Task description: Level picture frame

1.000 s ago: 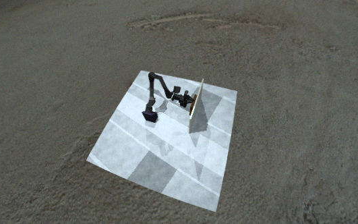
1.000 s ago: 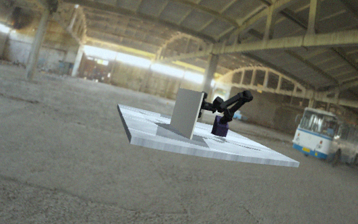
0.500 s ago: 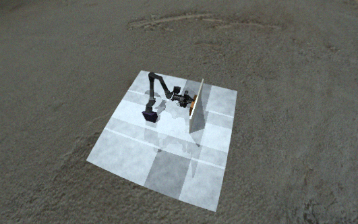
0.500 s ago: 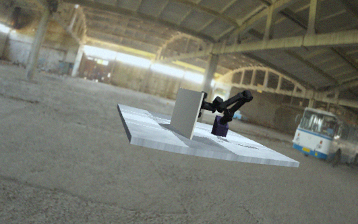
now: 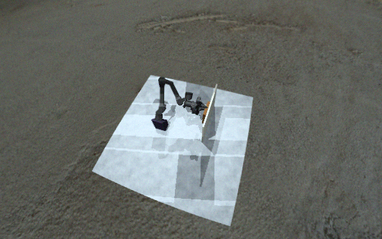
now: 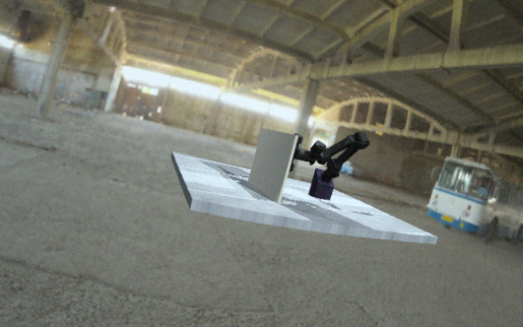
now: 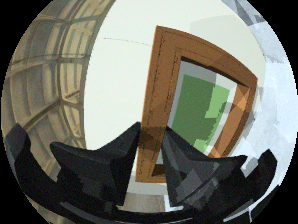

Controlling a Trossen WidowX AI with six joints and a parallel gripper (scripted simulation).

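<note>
Right now the picture frame is 1 cm to the right of my gripper tip and 5 cm below it. Also, from my gripper tip: wall panel: 2 cm ahead, 7 cm below.
</note>
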